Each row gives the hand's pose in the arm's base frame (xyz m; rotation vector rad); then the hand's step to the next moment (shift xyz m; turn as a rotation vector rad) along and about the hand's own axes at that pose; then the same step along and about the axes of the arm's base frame.
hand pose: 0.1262 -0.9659 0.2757 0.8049 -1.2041 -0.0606
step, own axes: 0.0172 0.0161 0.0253 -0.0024 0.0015 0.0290
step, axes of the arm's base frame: -0.0205 -0.0091 0.0263 -0.0260 -0.0129 0.0025
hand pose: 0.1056 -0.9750 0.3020 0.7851 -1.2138 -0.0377
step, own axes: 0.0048 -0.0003 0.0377 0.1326 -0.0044 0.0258
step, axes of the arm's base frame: -0.0299 -0.0218 0.0085 0.0306 -0.0730 0.1096
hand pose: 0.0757 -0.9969 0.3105 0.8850 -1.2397 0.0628
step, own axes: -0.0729 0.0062 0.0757 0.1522 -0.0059 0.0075
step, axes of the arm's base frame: -0.0896 -0.0123 -0.0539 0.0529 -0.0708 0.1242
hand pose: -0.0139 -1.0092 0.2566 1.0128 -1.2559 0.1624
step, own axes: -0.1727 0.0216 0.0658 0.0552 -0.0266 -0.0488
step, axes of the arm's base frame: -0.1217 0.0366 -0.1359 0.0705 -0.0035 0.0339
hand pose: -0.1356 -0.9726 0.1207 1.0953 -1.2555 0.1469
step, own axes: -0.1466 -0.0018 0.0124 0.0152 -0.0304 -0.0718
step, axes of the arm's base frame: -0.0617 0.0567 -0.1210 0.0738 0.0293 0.0014
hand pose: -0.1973 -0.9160 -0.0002 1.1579 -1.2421 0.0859
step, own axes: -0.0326 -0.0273 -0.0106 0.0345 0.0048 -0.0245
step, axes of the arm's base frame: 0.0111 0.0114 -0.0408 0.0275 0.0022 0.0325
